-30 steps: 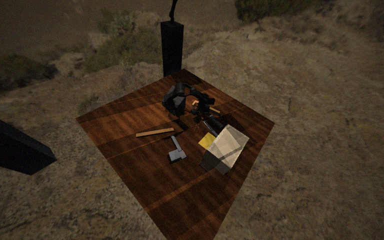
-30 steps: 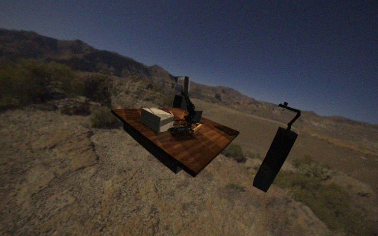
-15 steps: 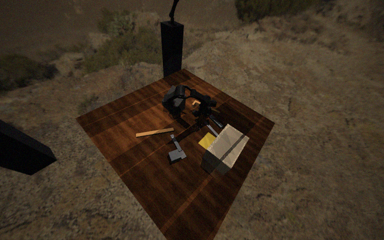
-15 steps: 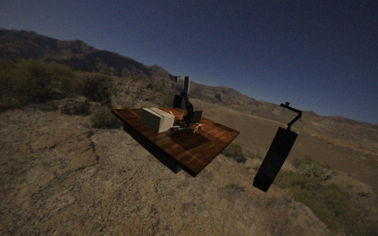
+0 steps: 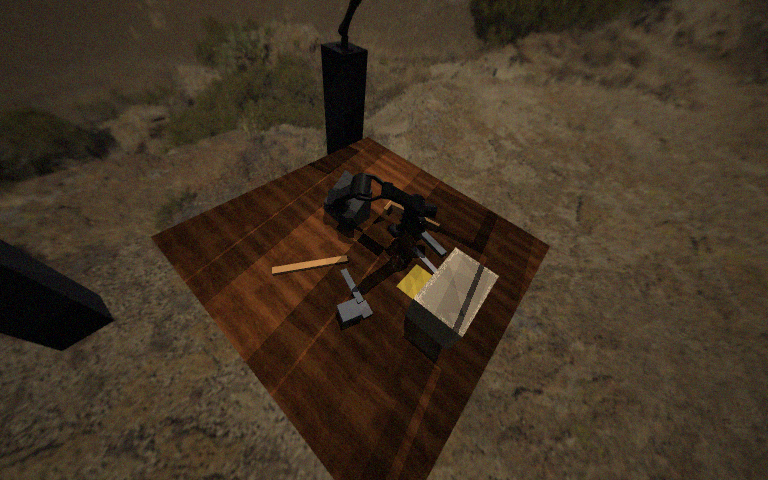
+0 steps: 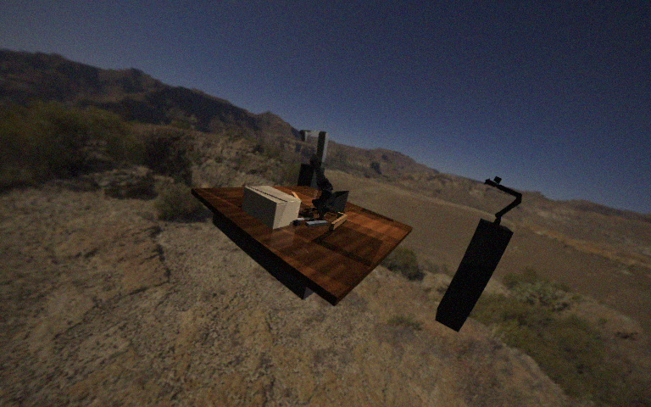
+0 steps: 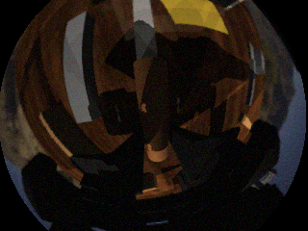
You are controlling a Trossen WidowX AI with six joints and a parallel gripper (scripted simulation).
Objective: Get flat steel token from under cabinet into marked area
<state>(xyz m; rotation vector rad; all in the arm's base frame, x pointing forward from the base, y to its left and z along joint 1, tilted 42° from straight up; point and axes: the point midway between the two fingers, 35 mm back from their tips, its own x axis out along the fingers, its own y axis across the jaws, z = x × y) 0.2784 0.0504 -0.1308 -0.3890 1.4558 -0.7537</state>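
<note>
The grey bar lies 120 mm ahead of my gripper tip and 70 mm to the left of it. The rest, counted from my gripper tip: steel token: 330 mm ahead, 120 mm to the right; then wooden stick: 400 mm to the right, 180 mm behind; then grey scraper: 370 mm to the right, 60 mm ahead.
</note>
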